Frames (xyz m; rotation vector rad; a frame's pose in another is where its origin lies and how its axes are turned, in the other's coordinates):
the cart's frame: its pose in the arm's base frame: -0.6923 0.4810 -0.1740 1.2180 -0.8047 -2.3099
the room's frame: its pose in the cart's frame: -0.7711 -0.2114 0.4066 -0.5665 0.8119 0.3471
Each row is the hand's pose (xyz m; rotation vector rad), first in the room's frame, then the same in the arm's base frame.
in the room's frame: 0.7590 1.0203 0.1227 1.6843 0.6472 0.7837
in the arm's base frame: 0.1319 0.2153 0.5381 2.6139 -1.4419 0.0876
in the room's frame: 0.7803 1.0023 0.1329 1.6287 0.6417 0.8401
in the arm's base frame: 0.1197 0.2021 0.5144 2.5464 -1.4257 0.1050
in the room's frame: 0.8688 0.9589 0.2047 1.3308 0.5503 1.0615
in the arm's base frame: 0.0672 0.1163 0.4456 2.2093 -1.3481 0.0943
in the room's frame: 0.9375 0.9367 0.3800 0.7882 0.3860 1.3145
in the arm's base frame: -0.0532 -0.0297 0.4344 1.6824 -1.1518 0.0352
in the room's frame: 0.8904 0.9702 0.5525 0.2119 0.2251 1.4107
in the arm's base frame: -0.1718 -0.1198 0.5389 1.2057 -0.8811 -0.0666
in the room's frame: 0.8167 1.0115 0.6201 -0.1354 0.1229 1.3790
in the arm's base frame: -0.2174 -0.1298 0.6365 0.9435 -0.6909 -0.1630
